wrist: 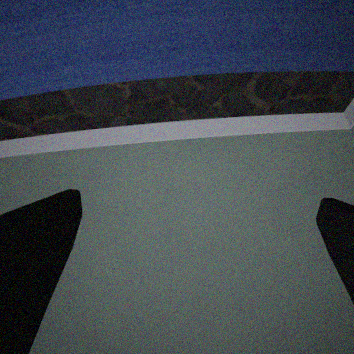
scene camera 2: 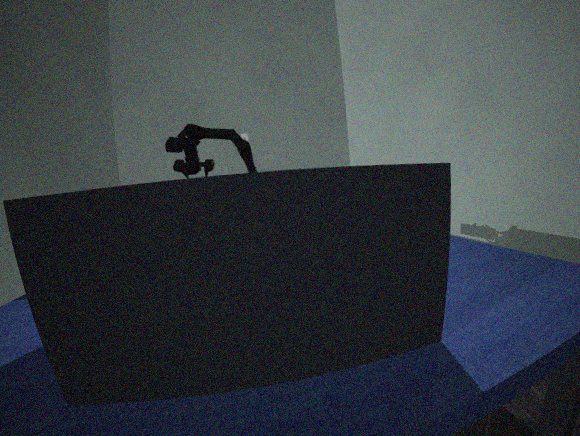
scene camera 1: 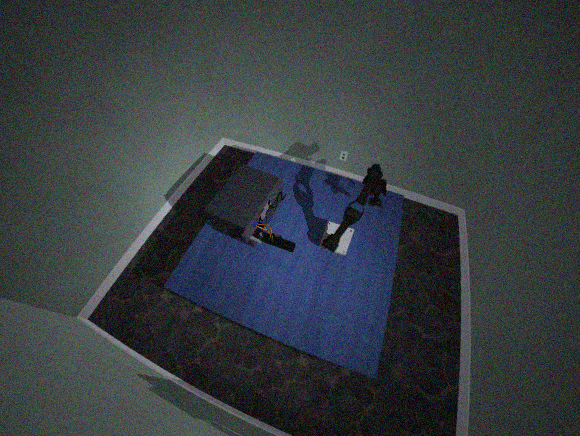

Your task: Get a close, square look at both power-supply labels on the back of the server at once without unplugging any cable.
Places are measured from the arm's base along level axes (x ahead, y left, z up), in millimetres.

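Pixels of known places: gripper, fingertip midpoint: (wrist: 203, 206) (scene camera 1: 383, 201); arm's base at its link origin: (scene camera 1: 330, 241).
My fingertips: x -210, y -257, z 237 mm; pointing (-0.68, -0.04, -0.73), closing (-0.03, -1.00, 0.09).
Note:
Ahead of a thing's pixels: the offset from my fingertips to its top centre. "spot": to the spot under its first point. Level surfaces: height alone.
The server (scene camera 1: 245, 195) (scene camera 2: 240, 280) is a large dark box on the blue mat @[dz -290 mm] (scene camera 1: 300, 300) (scene camera 2: 500, 300) (wrist: 175, 40). Its cabled back faces the arm's side in scene camera 1; scene camera 2 faces a plain dark side. Orange cables @[spot: dx +588, dy +397, dz -137 mm] (scene camera 1: 267, 228) and black cables (scene camera 1: 276, 200) show at the back. A black bar @[spot: dx +457, dy +462, dz -85 mm] (scene camera 1: 281, 242) sticks out low from its near corner. The power-supply labels cannot be made out in the scene views and do not show in the wrist view. My gripper (scene camera 1: 377, 203) (scene camera 2: 197, 176) (wrist: 203, 206) is open and empty, raised well away from the server.
My arm stands on a white base plate (scene camera 1: 345, 241). Dark veined floor (scene camera 1: 425, 300) (wrist: 165, 100) borders the mat, edged by a pale skirting (scene camera 1: 465, 300) (wrist: 175, 131) along the walls. A wall outlet (scene camera 1: 343, 156) is near the arm. The arm's shadow crosses the mat.

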